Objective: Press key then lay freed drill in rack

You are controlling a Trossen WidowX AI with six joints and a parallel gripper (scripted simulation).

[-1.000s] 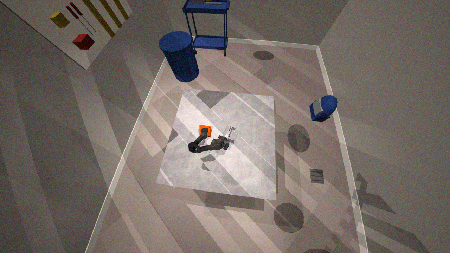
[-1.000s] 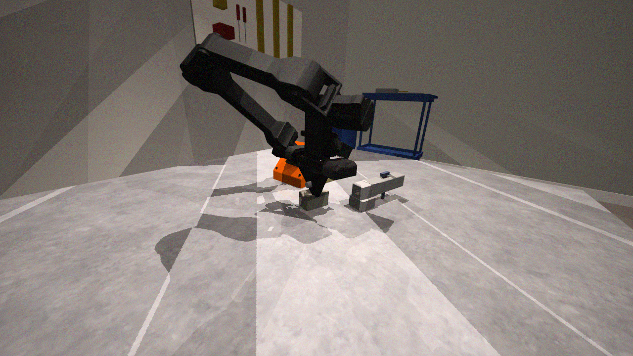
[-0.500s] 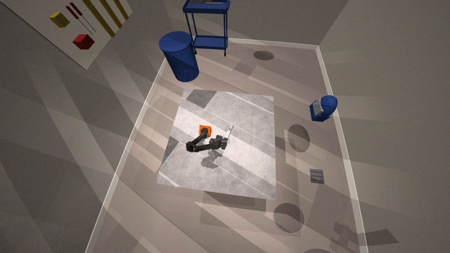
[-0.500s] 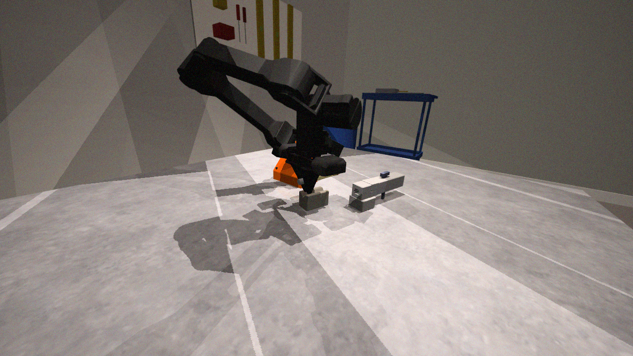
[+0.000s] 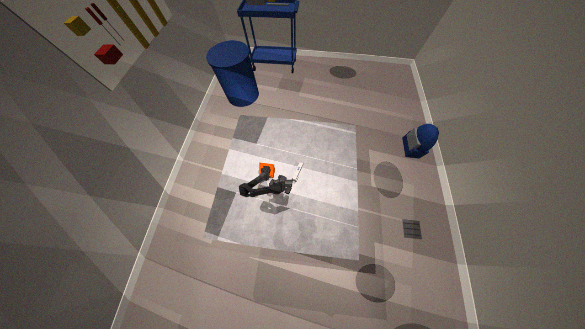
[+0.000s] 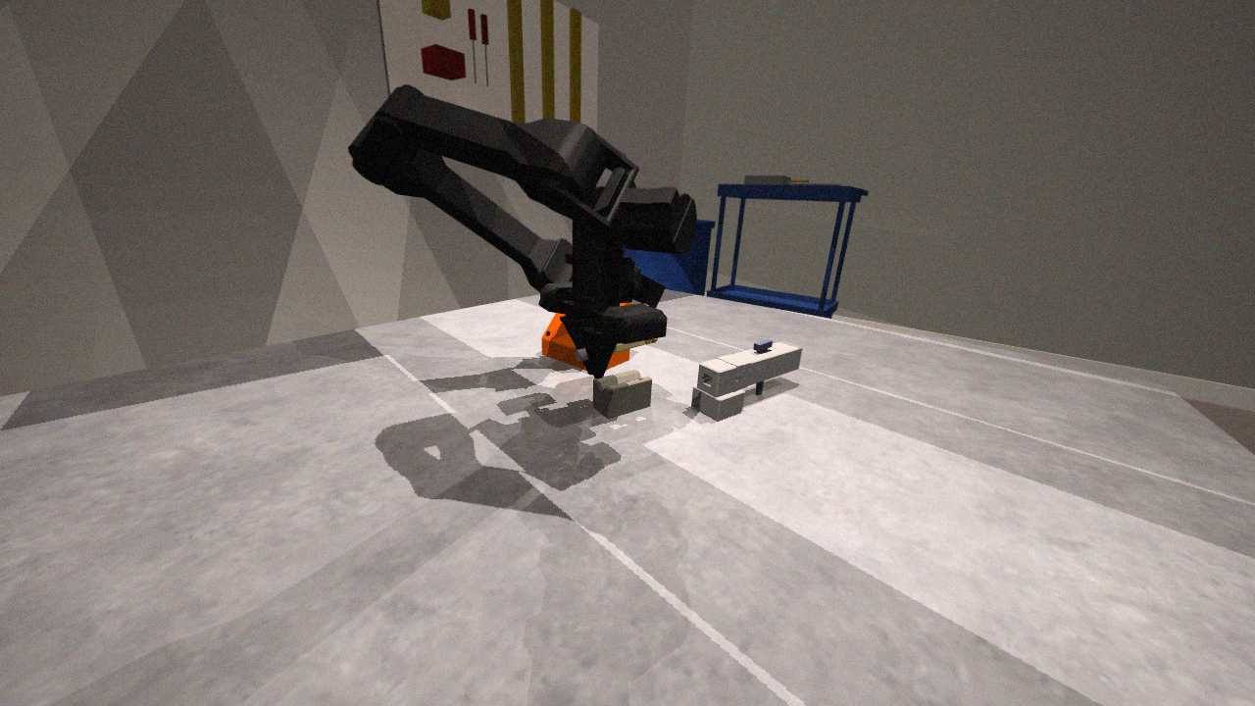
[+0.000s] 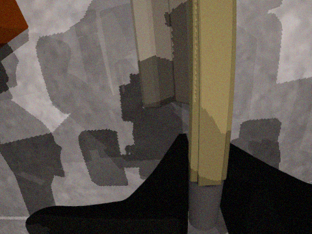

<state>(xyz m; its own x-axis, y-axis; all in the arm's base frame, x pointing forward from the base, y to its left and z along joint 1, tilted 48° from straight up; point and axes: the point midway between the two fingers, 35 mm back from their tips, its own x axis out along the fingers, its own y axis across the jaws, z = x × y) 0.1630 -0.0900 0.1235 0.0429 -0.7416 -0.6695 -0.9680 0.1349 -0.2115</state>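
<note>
The drill lies 4 cm to the left of my gripper tip, 3 cm above it and 1 cm ahead of it. Also, from my gripper tip: blue key: 22 cm to the left, 12 cm ahead, 1 cm below; then rack: 5 cm to the left, 4 cm below.
</note>
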